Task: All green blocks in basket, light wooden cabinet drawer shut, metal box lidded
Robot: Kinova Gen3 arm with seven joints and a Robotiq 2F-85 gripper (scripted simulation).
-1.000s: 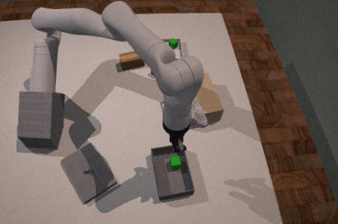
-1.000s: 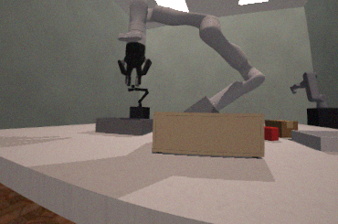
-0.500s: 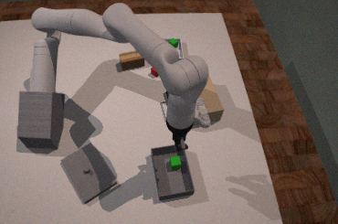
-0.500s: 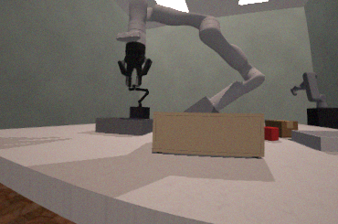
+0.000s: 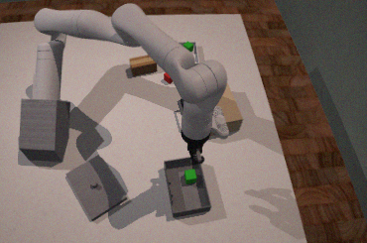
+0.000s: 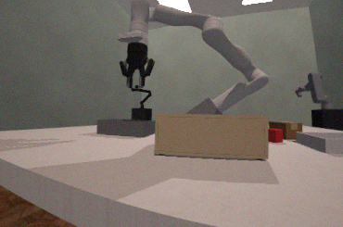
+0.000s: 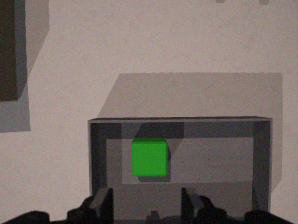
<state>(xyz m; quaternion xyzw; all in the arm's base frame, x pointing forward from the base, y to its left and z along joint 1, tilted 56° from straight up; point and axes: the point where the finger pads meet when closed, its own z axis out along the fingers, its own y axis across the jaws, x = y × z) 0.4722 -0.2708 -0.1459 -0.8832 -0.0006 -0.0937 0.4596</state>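
My hand is 20 mm past the metal box, 30 mm to the left of it and 160 mm above it. The rest, counted from my hand: cardboard box 150 mm behind, 520 mm to the left, 150 mm below; then light wooden cabinet 110 mm ahead, 260 mm to the left, 150 mm below; then red block 40 mm behind, 450 mm to the left, 170 mm below.
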